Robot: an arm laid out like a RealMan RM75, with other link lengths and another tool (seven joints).
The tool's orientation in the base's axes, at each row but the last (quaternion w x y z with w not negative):
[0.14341 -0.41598 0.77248 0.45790]
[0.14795 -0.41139 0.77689 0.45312]
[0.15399 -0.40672 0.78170 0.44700]
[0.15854 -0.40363 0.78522 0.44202]
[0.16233 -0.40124 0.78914 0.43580]
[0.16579 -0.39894 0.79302 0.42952]
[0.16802 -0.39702 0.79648 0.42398]
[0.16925 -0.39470 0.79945 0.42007]
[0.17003 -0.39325 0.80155 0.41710]
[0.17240 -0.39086 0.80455 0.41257]
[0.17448 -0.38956 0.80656 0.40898]
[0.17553 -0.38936 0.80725 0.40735]
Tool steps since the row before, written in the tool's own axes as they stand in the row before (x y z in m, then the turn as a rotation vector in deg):
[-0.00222 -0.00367 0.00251 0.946 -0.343 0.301]
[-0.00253 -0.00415 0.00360 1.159 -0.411 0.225]
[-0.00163 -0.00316 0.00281 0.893 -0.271 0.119]
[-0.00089 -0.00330 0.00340 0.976 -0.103 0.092]
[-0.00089 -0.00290 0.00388 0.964 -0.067 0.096]
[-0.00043 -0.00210 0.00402 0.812 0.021 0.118]
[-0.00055 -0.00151 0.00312 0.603 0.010 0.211]
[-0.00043 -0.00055 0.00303 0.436 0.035 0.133]
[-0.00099 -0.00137 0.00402 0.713 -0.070 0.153]
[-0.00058 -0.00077 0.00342 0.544 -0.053 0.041]
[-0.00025 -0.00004 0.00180 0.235 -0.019 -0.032]
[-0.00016 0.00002 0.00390 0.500 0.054 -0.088]
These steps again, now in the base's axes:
[0.00380 0.00235 -0.00218 -0.362 -0.315 -0.934]
[0.00426 0.00321 -0.00286 -0.430 -0.503 -1.061]
[0.00311 0.00228 -0.00238 -0.360 -0.420 -0.761]
[0.00274 0.00230 -0.00323 -0.539 -0.435 -0.701]
[0.00244 0.00275 -0.00328 -0.560 -0.416 -0.676]
[0.00158 0.00282 -0.00321 -0.535 -0.296 -0.548]
[0.00130 0.00230 -0.00231 -0.401 -0.122 -0.482]
[0.00051 0.00247 -0.00182 -0.310 -0.094 -0.322]
[0.00146 0.00324 -0.00253 -0.406 -0.250 -0.557]
[0.00081 0.00274 -0.00211 -0.306 -0.251 -0.379]
[0.00012 0.00154 -0.00096 -0.134 -0.146 -0.132]
[-0.00005 0.00318 -0.00226 -0.356 -0.293 -0.219]

